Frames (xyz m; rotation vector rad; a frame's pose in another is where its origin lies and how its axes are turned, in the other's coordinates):
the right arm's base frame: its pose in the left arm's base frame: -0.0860 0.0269 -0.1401 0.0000 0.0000 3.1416
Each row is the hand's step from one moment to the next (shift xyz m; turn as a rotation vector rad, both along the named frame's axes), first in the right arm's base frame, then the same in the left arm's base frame.
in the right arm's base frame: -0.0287 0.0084 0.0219 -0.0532 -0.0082 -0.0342
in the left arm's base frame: 0.0287 -0.0084 0.0219 0.0532 0.0082 -0.0342
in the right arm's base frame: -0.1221 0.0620 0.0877 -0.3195 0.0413 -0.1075
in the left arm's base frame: 0.1221 -0.0620 0.0877 0.3195 -0.0413 -0.1075
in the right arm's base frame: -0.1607 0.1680 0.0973 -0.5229 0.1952 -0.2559
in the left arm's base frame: 0.1607 -0.1680 0.0973 0.5229 -0.1952 -0.2559
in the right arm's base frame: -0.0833 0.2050 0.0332 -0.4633 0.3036 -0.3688
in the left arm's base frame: 0.0833 -0.2050 0.0332 0.4633 -0.3036 -0.3688
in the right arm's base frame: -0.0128 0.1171 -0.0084 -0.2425 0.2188 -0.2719
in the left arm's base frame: 0.0128 -0.1171 -0.0084 0.2425 -0.2188 -0.2719
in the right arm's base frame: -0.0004 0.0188 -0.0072 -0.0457 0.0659 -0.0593
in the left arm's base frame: 0.0004 -0.0188 -0.0072 0.0457 -0.0659 -0.0593
